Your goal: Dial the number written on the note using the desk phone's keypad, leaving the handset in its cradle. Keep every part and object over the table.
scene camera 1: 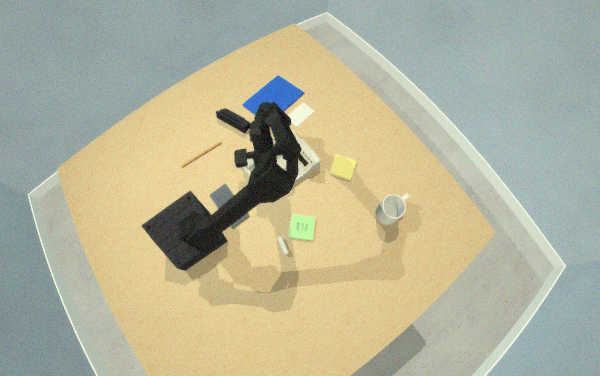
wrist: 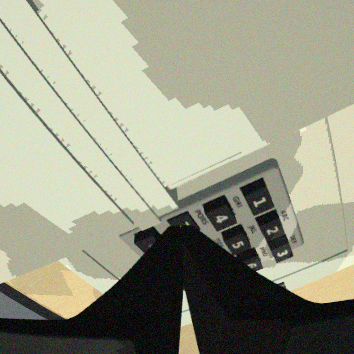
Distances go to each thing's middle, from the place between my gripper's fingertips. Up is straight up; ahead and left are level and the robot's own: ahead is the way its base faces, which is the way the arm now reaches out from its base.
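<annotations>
From my hand: 4 key (wrist: 218, 211), 20 mm ahead. 1 key (wrist: 256, 194), 30 mm ahead. Keypad (wrist: 230, 187), 10 mm ahead, 10 mm to the right. White desk phone (scene camera 1: 308, 160), 60 mm ahead, 10 mm to the left, 10 mm below.
</annotations>
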